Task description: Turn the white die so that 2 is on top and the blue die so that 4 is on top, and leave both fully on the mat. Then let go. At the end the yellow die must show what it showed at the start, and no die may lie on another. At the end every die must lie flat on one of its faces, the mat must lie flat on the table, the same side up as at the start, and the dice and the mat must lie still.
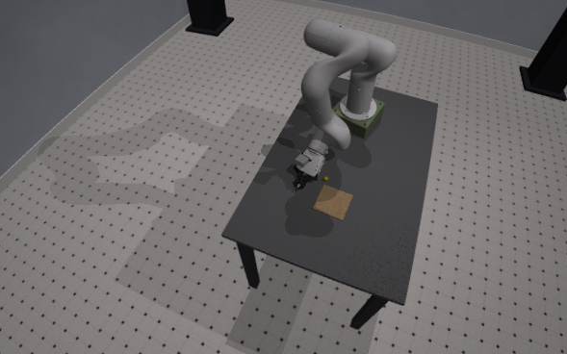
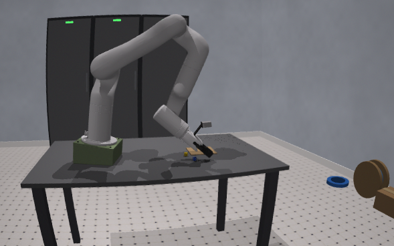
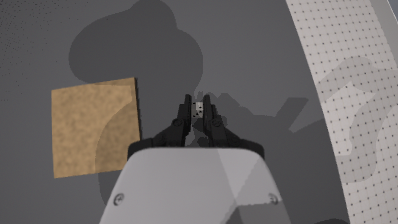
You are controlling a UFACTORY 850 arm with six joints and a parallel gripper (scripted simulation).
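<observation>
Now: the white die 1 cm below my hand and 1 cm ahead of it. The rest, counted from my hand: blue die 7 cm behind, 3 cm below, 1 cm to the left; yellow die 10 cm to the left, 8 cm behind, 3 cm below; tan mat 16 cm to the left, 4 cm below, 2 cm ahead.
</observation>
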